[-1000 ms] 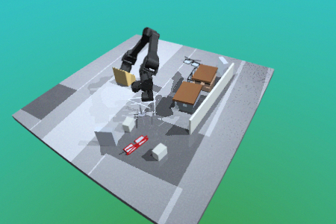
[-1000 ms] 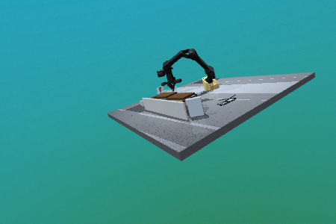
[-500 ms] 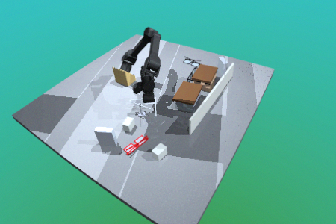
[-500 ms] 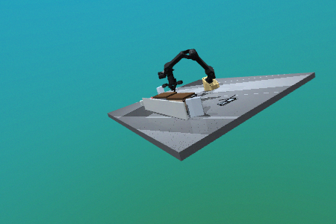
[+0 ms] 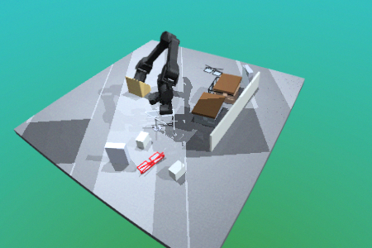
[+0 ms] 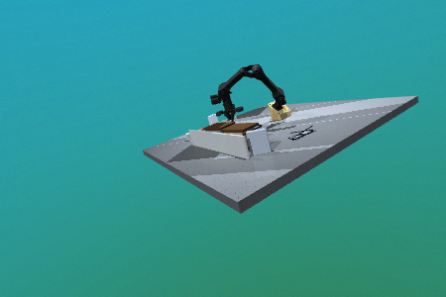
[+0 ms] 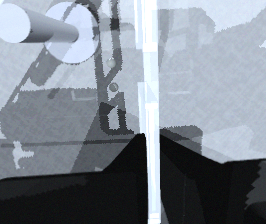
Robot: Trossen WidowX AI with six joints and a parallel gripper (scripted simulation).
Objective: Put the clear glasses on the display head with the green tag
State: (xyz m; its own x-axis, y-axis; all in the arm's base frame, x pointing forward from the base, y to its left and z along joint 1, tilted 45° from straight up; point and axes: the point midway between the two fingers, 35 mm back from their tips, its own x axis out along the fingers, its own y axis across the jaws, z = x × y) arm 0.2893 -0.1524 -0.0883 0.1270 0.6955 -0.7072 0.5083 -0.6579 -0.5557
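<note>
My gripper tip is 7 cm to the left of the thin pale stand, 4 cm above it and 3 cm past it. Also, from my gripper tip: display head: 17 cm ahead, 10 cm to the left; then long white panel: 32 cm ahead, 19 cm to the left, 1 cm below.
</note>
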